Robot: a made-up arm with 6 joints.
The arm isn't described. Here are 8 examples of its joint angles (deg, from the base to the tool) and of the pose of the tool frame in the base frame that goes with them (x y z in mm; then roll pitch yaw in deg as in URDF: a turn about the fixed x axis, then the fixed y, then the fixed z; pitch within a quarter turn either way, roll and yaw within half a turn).
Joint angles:
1: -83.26 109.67 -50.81 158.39 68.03 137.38
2: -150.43 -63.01 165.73 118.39 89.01 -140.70
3: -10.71 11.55 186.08 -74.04 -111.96 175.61
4: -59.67 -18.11 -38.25 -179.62 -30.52 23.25
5: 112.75 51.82 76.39 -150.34 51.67 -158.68
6: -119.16 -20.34 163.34 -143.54 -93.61 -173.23
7: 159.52 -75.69 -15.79 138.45 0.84 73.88
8: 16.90 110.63 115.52 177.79 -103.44 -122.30
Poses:
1: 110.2 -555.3 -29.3 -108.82 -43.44 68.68
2: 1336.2 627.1 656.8 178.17 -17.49 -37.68
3: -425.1 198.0 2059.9 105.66 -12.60 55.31
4: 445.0 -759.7 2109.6 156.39 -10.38 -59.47
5: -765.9 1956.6 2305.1 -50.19 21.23 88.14
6: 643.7 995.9 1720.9 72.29 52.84 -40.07
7: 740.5 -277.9 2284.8 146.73 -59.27 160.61
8: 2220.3 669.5 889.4 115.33 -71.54 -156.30
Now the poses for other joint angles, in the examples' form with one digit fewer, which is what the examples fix.
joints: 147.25 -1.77 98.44 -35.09 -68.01 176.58
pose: 121 -160 3177 176.6 -30.2 -174.7
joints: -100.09 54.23 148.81 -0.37 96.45 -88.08
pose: -143 -798 2571 -91.9 11.0 80.3
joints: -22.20 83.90 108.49 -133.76 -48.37 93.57
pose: 2174 -811 1765 5.7 -48.3 32.0
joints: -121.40 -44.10 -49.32 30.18 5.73 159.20
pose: -179 -307 2029 170.8 0.3 -118.5
